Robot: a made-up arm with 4 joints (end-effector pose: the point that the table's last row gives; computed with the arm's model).
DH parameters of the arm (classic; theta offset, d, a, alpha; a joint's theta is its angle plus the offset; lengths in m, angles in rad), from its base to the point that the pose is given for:
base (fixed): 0 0.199 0 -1.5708
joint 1: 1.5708 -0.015 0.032 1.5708
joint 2: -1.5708 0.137 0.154 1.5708
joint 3: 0 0.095 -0.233 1.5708
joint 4: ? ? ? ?
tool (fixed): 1.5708 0.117 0 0
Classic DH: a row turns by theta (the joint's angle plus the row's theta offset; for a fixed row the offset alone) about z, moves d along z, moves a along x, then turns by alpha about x.
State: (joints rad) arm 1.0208 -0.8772 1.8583 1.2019
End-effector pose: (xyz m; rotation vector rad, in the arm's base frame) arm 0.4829 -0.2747 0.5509 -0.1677 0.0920 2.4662
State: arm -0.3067 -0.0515 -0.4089 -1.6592
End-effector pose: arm -0.1853 0.1119 0.1166 1.6303 -0.5803 -0.0544
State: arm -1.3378 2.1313 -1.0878 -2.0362
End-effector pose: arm -0.2019 -0.1549 0.3314 -2.3866 -0.7373 -0.1498
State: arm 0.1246 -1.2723 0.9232 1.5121
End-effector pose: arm -0.3545 0.0653 0.5334 -2.4310 -0.1235 1.4160
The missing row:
joint 4: 0 0.422 0.069 -1.5708
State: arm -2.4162 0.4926 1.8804 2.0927
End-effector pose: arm 0.2386 -0.6495 0.3390 0.8353 1.5416 0.7404
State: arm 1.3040 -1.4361 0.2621 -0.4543
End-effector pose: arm 0.0529 0.1335 0.5261 -0.7442 1.4074 0.7885
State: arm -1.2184 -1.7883 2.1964 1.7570
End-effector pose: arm -0.5580 0.2755 0.5019 2.6382 -0.1919 -1.4317
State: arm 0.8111 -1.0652 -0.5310 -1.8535
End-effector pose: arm -0.2464 0.0689 0.1801 0.6757 0.2298 -0.3554
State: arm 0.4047 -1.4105 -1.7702 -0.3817
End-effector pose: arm 0.2231 0.1981 -0.1526 -0.9099 -1.0884 -0.9294
